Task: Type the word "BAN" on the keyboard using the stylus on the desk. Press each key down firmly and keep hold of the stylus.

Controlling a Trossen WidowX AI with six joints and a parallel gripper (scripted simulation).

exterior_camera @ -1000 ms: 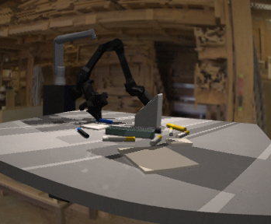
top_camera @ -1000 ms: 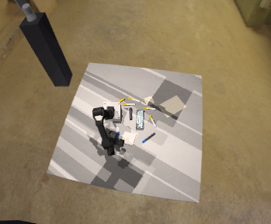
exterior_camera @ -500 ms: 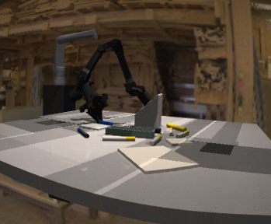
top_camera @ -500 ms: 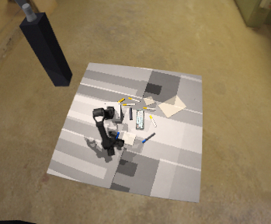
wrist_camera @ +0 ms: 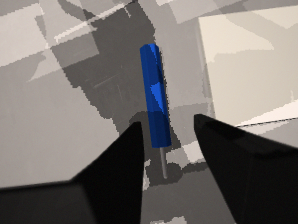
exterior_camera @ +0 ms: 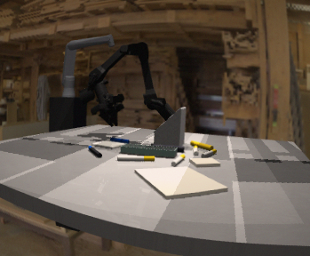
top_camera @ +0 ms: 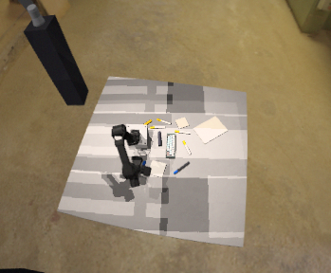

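Now: gripper tip 6 cm above the blue stylus. Round my gripper tip: beige pad 51 cm ahead, 36 cm to the left, 6 cm below; white note 11 cm ahead, 6 cm below, 2 cm to the left; blue-tipped black pen 27 cm ahead, 6 cm below, 1 cm to the left.
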